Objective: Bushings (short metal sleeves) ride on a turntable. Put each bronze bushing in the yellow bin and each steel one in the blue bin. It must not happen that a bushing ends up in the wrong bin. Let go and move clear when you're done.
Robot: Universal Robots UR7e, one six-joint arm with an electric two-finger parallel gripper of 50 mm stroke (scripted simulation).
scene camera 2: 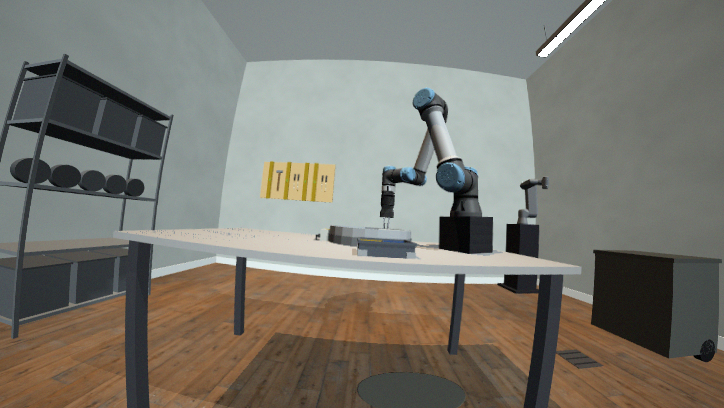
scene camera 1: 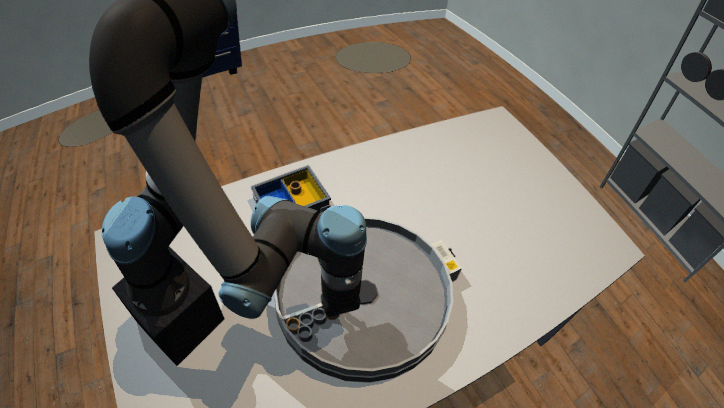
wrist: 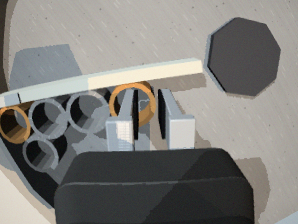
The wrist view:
gripper: 148, 104
bronze bushing: 145, 115
round grey turntable: 237, 101
